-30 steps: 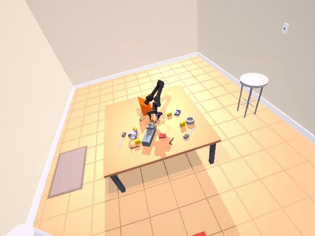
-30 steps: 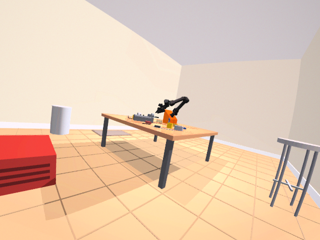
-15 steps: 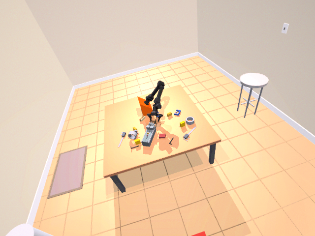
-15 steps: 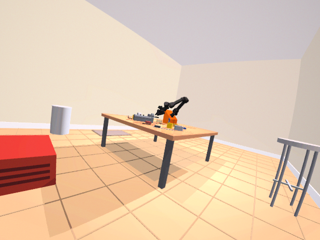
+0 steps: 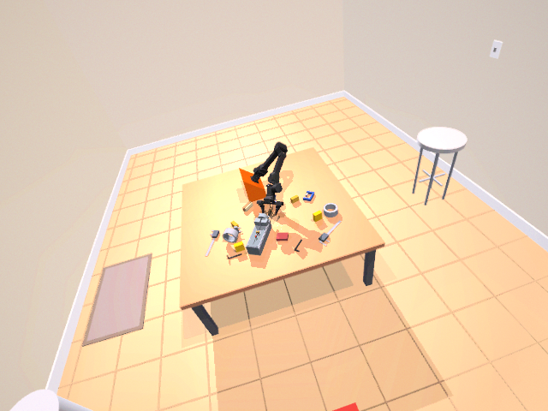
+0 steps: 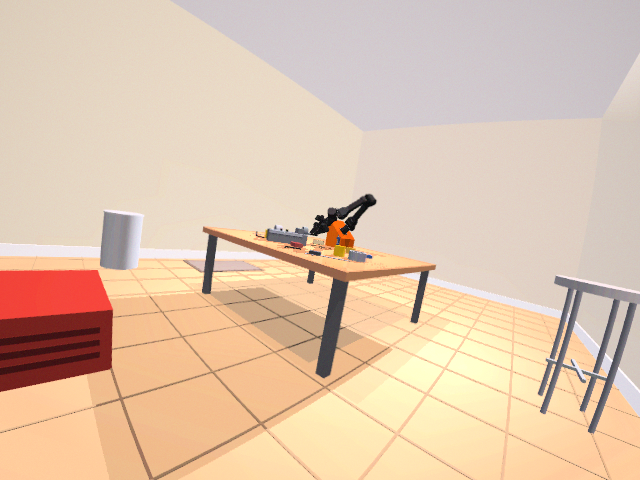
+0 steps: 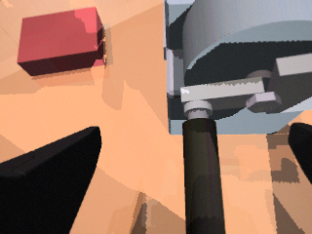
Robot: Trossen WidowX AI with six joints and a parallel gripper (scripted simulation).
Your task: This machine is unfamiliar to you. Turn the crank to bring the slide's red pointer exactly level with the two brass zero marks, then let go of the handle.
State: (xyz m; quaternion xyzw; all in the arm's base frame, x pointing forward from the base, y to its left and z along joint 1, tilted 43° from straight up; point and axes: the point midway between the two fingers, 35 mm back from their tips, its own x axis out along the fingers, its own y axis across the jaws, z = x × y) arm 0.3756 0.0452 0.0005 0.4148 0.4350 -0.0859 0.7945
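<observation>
Right now the dark crank handle is 20 mm behind my gripper tip and 10 mm to the left of it. The rest, counted from my gripper tip: red pointer (160 mm ahead, 130 mm to the right); then red block (160 mm ahead, 40 mm to the left, 70 mm below).
</observation>
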